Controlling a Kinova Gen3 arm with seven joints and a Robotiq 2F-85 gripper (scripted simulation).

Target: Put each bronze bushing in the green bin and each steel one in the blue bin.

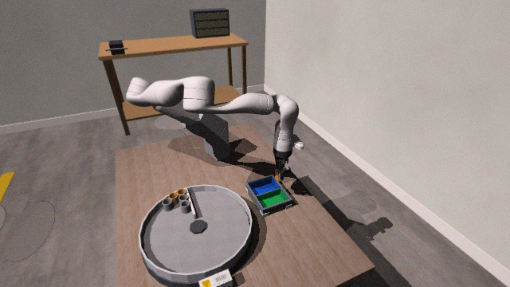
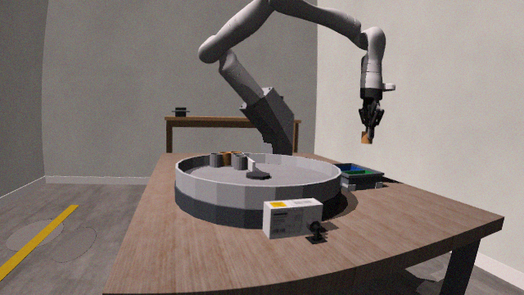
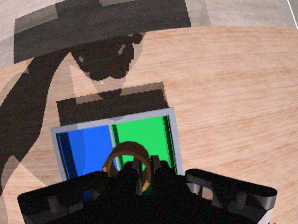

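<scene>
The tray is 50 mm behind my hand, 30 mm to the right of it and 150 mm below it. Round my hand: turntable: 380 mm to the right, 120 mm below.
</scene>
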